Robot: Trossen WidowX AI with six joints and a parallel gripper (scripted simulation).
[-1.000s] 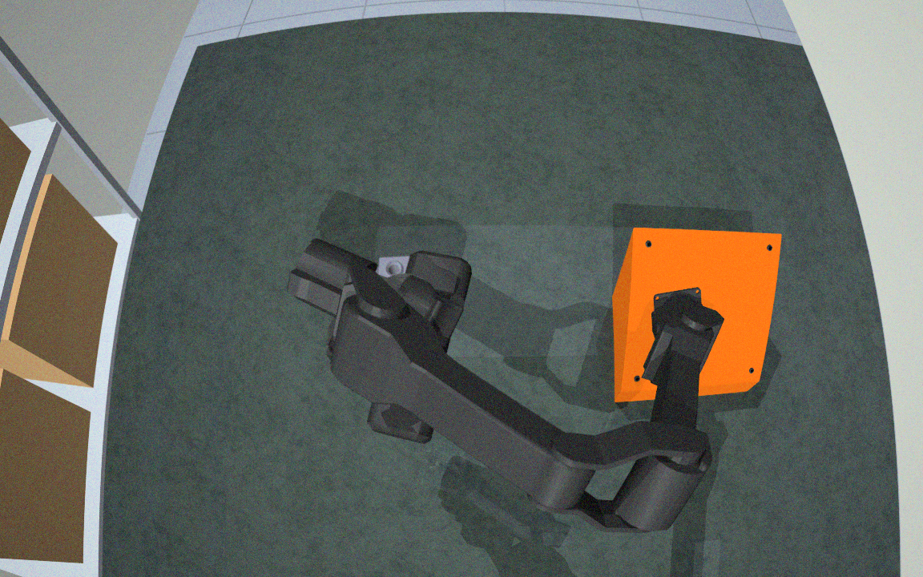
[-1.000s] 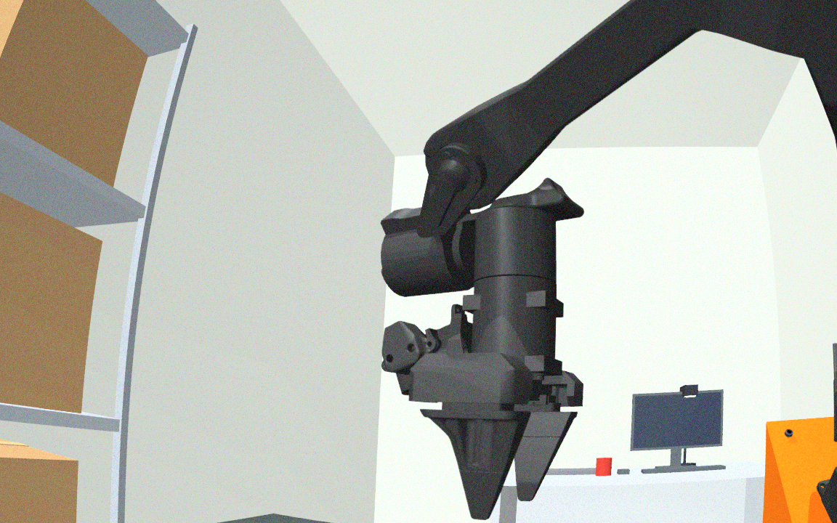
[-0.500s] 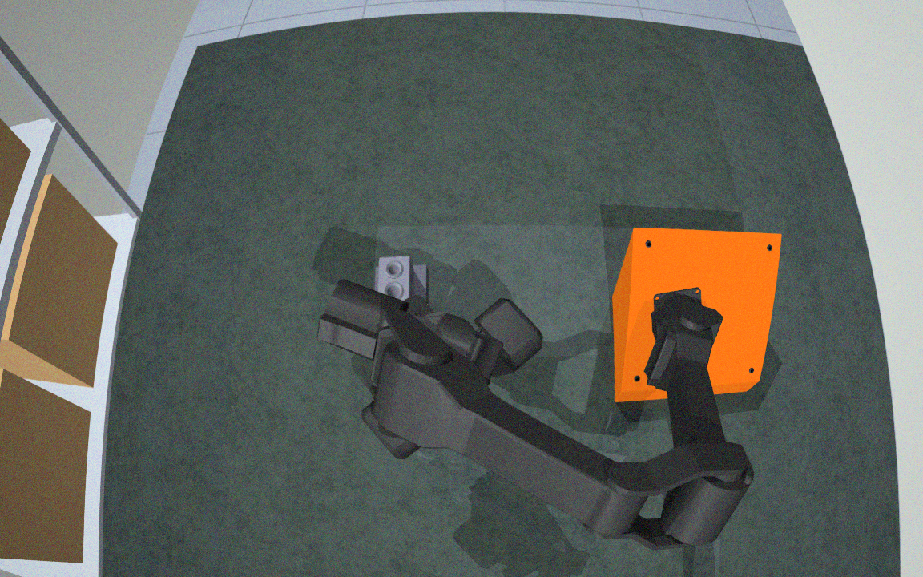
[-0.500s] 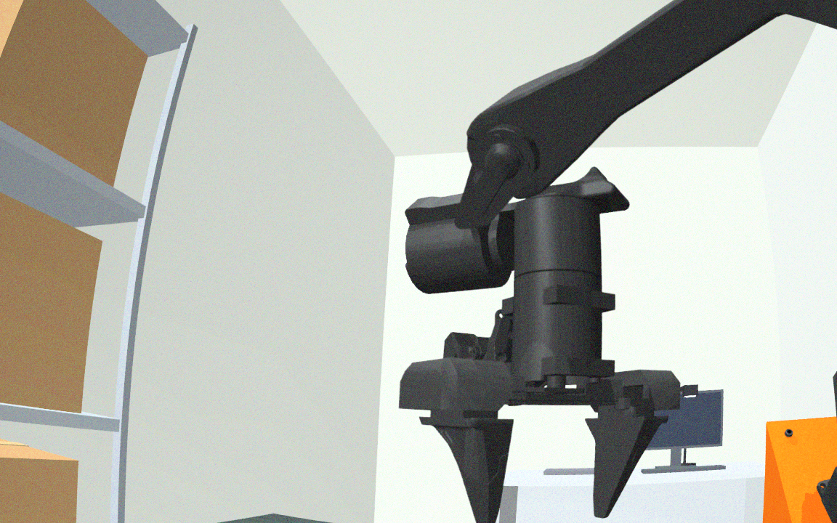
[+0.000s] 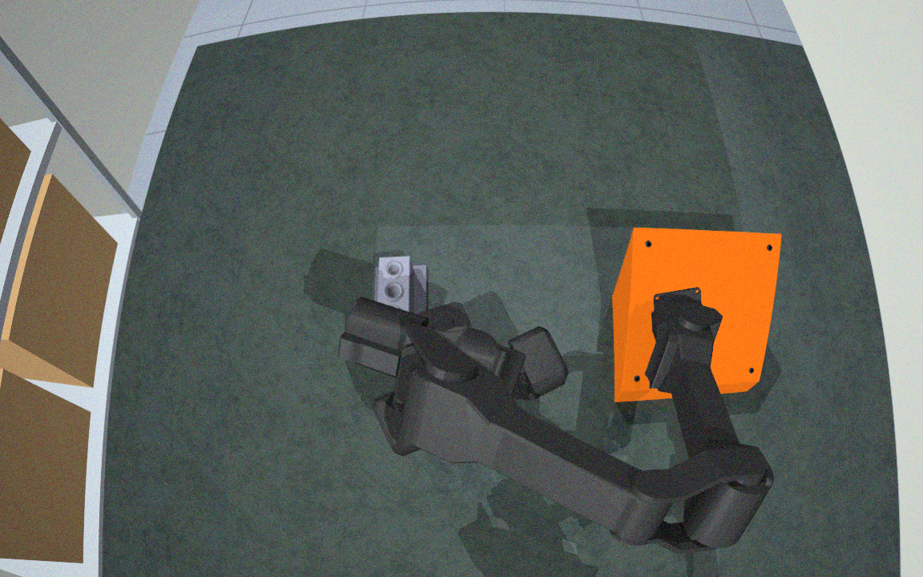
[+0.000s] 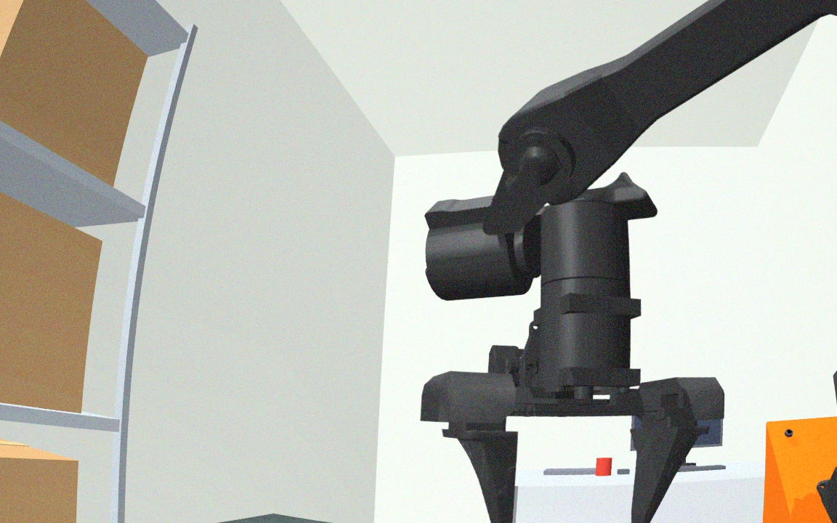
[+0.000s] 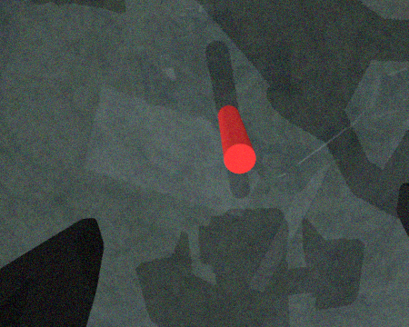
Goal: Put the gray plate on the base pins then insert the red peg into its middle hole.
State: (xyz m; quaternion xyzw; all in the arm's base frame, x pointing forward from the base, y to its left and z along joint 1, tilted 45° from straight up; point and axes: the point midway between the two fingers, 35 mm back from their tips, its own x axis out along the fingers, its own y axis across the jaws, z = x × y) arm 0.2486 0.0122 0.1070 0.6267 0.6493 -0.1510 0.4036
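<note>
Now: gripper tip 10 cm above the red peg. Round my gripper tip: gray plate (18 cm to the right, 9 cm below, 9 cm ahead); then gray base (18 cm to the right, 13 cm below, 9 cm ahead).
</note>
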